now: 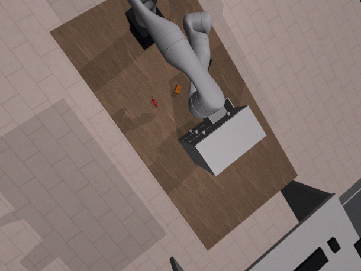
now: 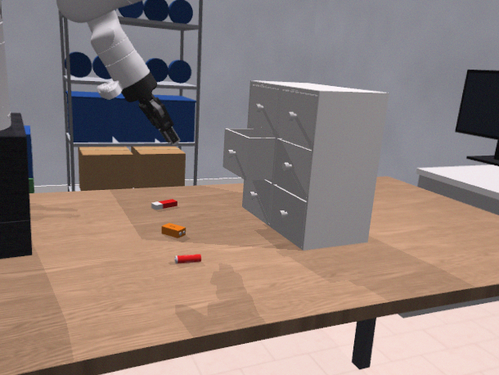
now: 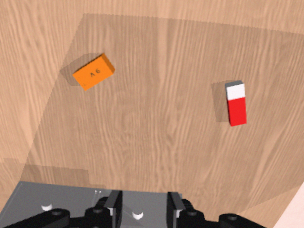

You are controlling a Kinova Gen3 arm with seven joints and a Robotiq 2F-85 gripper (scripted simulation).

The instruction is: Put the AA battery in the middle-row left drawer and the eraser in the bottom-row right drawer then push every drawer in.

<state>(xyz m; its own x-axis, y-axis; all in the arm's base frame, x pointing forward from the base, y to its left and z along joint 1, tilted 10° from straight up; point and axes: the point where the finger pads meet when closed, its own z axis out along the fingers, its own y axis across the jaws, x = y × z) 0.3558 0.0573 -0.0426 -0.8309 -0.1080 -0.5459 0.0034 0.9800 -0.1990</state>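
The AA battery is 23 cm to the right of my hand, 20 cm below it and 3 cm behind it. The rest, counted from my hand: eraser: 20 cm below, 12 cm to the left, 2 cm ahead; orange battery: 20 cm below, 8 cm to the right, 1 cm behind.
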